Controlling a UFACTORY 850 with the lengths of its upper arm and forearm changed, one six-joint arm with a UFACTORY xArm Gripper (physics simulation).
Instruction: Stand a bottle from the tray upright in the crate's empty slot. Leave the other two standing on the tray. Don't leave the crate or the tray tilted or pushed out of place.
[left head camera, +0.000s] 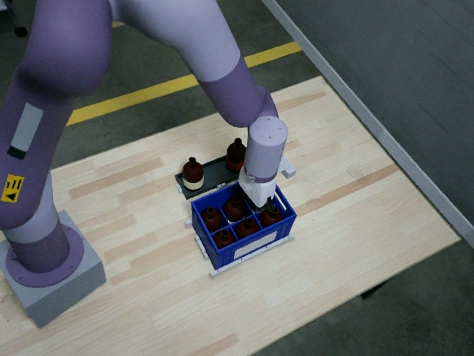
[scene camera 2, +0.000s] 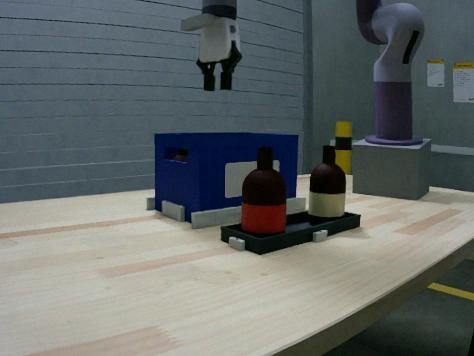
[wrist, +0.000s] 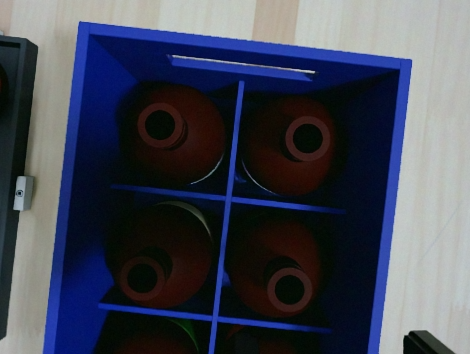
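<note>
The blue crate (left head camera: 225, 258) (scene camera 2: 177, 180) (wrist: 395, 150) stands level on the table, with upright bottles in its slots. Four show well in the wrist view, including one bottle (wrist: 195, 145) at top left; a green-edged bottle (wrist: 145, 346) and another bottle (wrist: 280, 348) are cut off at the bottom. My gripper (left head camera: 264, 206) (scene camera 2: 218, 85) is open and empty, high above the crate. The dark tray (left head camera: 215, 172) (scene camera 2: 280, 244) (wrist: 15, 150) lies flat beside the crate. A red-labelled bottle (left head camera: 236, 156) (scene camera 2: 264, 200) and a cream-labelled bottle (left head camera: 193, 175) (scene camera 2: 327, 187) stand on it.
Grey guide strips (left head camera: 250, 258) (scene camera 2: 220, 218) lie along the crate's base. Small grey blocks (scene camera 2: 320, 235) (wrist: 23, 193) sit against the tray. The robot's grey base block (left head camera: 70, 285) (scene camera 2: 392, 167) stands at the table's other end. A wall is beyond the table.
</note>
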